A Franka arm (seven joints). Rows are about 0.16 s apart.
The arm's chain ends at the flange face. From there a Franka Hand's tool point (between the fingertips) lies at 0.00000 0.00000 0.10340 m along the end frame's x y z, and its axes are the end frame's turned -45 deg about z.
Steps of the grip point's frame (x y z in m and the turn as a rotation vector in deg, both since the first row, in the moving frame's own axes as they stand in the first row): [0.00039, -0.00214, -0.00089, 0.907, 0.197, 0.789]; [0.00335, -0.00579, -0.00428, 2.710, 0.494, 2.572]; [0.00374, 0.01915, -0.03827, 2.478, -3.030, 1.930]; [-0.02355, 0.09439, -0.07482, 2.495, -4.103, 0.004]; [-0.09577, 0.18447, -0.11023, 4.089, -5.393, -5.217]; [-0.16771, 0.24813, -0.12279, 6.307, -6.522, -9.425]
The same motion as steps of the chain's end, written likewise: [-0.00034, -0.00037, -0.00088, 0.781, -0.502, 0.789]; [0.00101, -0.00231, -0.00416, 2.266, -1.567, 2.572]; [0.02322, 0.01031, -0.03803, -0.390, -3.895, 1.930]; [0.05850, 0.08135, -0.07446, -1.137, -4.665, 0.004]; [0.07470, 0.19595, -0.10951, -0.922, -6.705, -5.217]; [0.07307, 0.29243, -0.12150, -0.152, -9.071, -9.425]
